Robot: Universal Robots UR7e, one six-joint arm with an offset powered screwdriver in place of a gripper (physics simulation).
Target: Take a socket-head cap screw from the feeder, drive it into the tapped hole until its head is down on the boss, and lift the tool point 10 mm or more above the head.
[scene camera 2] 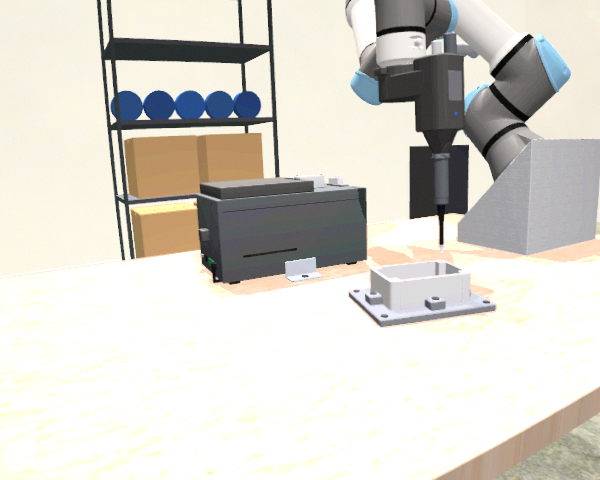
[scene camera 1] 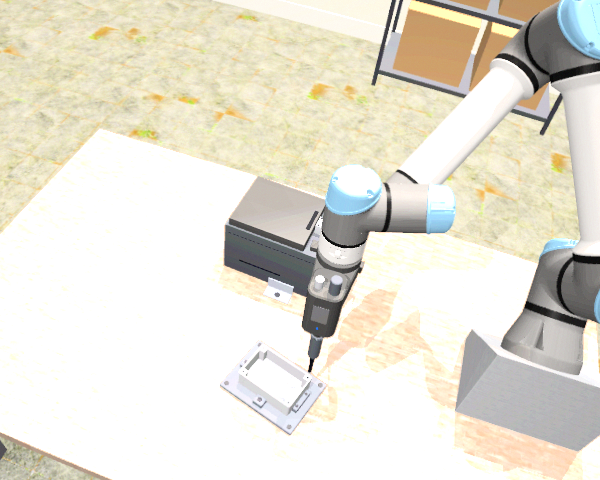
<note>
In view: a dark screw feeder [scene camera 2: 335,233], a grey plate [scene camera 2: 475,305] and a dark lid [scene camera 2: 223,190].
The dark screw feeder also shows in scene camera 1 [scene camera 1: 295,272].
</note>
